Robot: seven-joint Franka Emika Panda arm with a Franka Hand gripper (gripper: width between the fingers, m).
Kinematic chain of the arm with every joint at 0, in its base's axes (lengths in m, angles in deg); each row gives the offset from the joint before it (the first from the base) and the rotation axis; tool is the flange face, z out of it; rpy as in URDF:
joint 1: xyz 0 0 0.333 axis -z
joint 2: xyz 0 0 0 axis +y
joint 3: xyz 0 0 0.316 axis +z
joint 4: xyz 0.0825 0 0 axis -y
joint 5: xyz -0.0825 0 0.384 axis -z
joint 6: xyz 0 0 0 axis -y
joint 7: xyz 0.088 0 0 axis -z
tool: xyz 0 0 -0.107 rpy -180 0 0
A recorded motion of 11 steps. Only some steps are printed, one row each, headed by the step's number.
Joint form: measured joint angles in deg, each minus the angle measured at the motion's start. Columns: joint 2, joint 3, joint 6, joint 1, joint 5, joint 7, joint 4.
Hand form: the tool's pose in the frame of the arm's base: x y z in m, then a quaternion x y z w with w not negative. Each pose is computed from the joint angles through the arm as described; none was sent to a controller.
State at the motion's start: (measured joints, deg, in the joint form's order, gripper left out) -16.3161 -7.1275 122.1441 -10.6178 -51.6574 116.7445 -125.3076
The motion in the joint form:
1: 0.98 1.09 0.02 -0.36 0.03 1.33 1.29
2: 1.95 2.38 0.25 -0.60 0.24 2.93 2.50
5: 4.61 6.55 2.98 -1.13 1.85 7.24 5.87
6: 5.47 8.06 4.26 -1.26 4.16 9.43 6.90
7: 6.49 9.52 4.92 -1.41 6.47 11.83 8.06
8: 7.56 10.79 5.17 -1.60 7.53 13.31 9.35
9: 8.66 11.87 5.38 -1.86 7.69 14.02 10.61
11: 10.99 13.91 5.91 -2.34 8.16 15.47 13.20
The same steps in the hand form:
1: 0.4977 0.0733 0.5471 -0.33367 0.84481 0.30809 0.28291
2: 0.5016 0.0877 0.5494 -0.33466 0.84605 0.30926 0.27668
5: 0.5121 0.1295 0.5575 -0.33971 0.85027 0.29722 0.27074
6: 0.5148 0.1432 0.5592 -0.34366 0.85531 0.28222 0.26587
7: 0.5171 0.1580 0.5599 -0.34767 0.86005 0.27060 0.25732
8: 0.5194 0.1726 0.5611 -0.35260 0.86065 0.26731 0.25200
9: 0.5217 0.1866 0.5619 -0.35790 0.85857 0.26917 0.24963
11: 0.5266 0.2133 0.5629 -0.36698 0.85489 0.27244 0.24549

